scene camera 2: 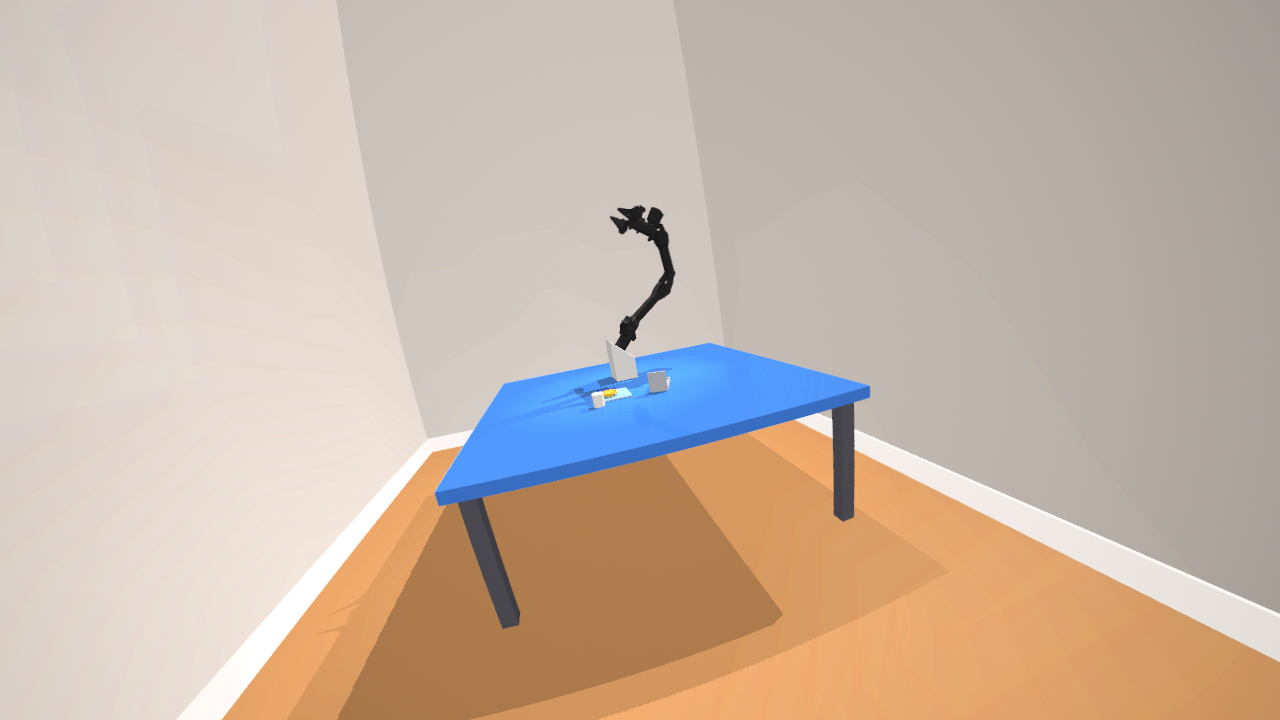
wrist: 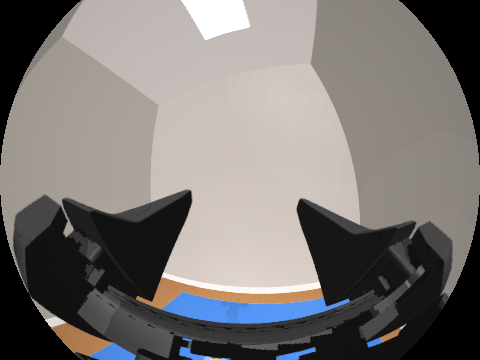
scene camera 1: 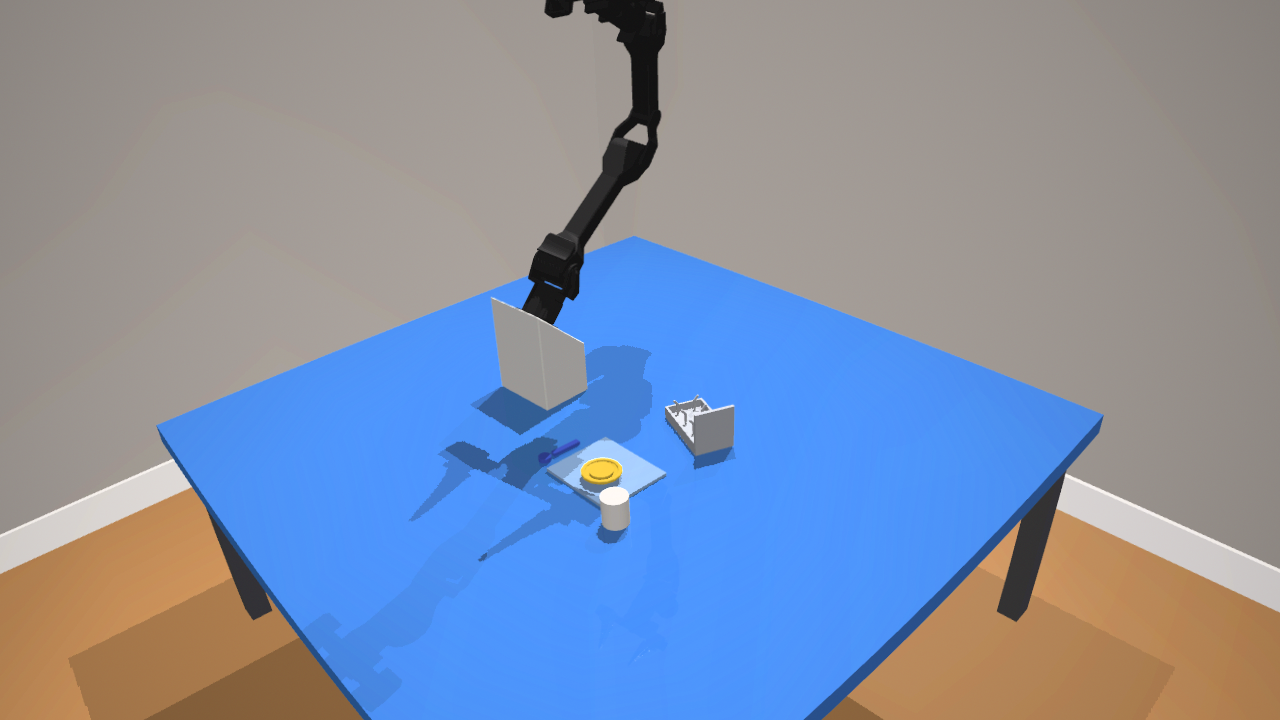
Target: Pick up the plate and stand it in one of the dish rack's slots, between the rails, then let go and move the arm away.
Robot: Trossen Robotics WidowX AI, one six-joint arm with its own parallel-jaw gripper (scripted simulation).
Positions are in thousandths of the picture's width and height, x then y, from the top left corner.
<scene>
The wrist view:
gripper: 514, 557
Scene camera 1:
yellow plate: 471, 655
grey dish rack: 550, 598
white cup: 480, 698
</scene>
